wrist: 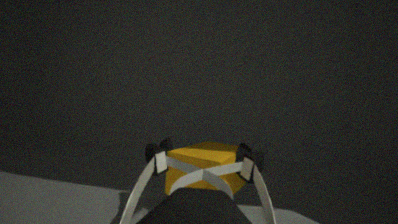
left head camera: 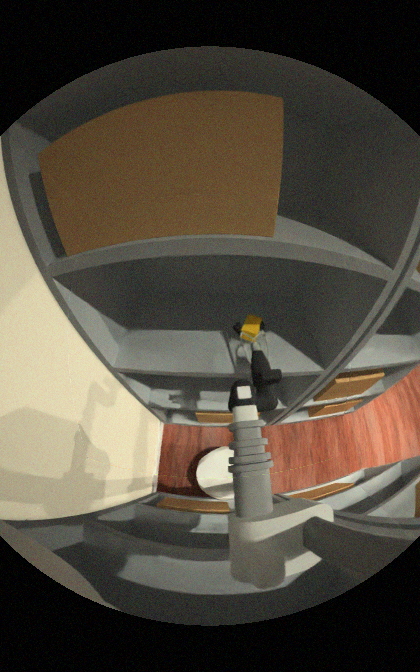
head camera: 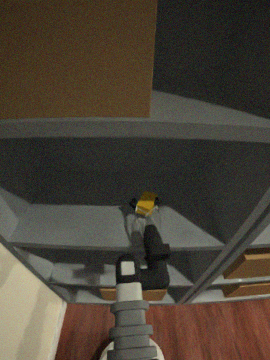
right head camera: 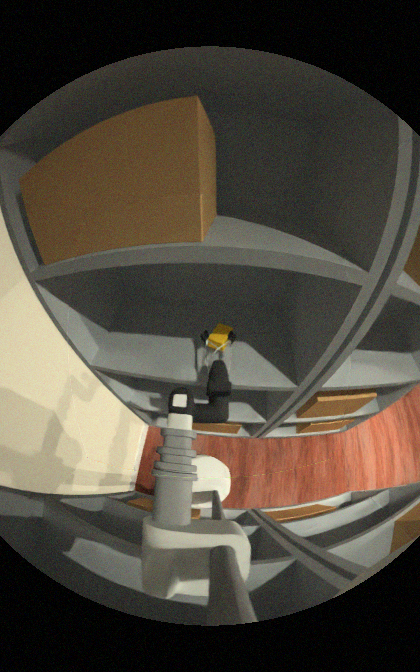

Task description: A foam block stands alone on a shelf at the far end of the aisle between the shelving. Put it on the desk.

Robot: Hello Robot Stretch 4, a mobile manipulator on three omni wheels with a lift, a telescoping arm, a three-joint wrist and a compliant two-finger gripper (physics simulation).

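Places are measured from the robot's base along level axes (x left, y back, z up), in millimetres.
Pixels of known places: gripper, between the fingertips: (wrist: pixel 204 152) (head camera: pixel 145 198).
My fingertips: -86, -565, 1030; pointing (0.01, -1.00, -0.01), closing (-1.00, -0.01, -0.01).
Observation:
Behind a point stands the place of what it marks, as x, y, z.
The yellow foam block (head camera: pixel 147 203) @(-91, -531, 1038) (left head camera: pixel 251 325) (right head camera: pixel 220 334) (wrist: pixel 212 152) @(-94, -536, 1038) is between the two fingertips of my gripper (head camera: pixel 145 202) @(-86, -565, 1030) (left head camera: pixel 249 328) (right head camera: pixel 218 337) (wrist: pixel 204 152) @(-86, -565, 1030), which is shut on it. The block looks tilted and is held a little above the grey shelf board (head camera: pixel 65 225) @(244, -497, 963) (left head camera: pixel 170 350) (right head camera: pixel 145 352) (wrist: pixel 50 200) @(95, -542, 963), inside the bay. The white finger strips cross in front of it in the wrist view. The arm's shadow falls on the board to the left. The desk does not show in these views.
An upper shelf board (head camera: pixel 100 129) @(41, -395, 1403) (left head camera: pixel 200 246) (right head camera: pixel 200 254) runs above the gripper, with a large brown box (head camera: pixel 75 60) @(72, -417, 1514) (left head camera: pixel 175 170) (right head camera: pixel 120 170) on it. A cream wall (left head camera: pixel 30 390) (right head camera: pixel 25 400) stands at left. More shelving stands behind my base, across the red wood floor (left head camera: pixel 320 445) (right head camera: pixel 310 465).

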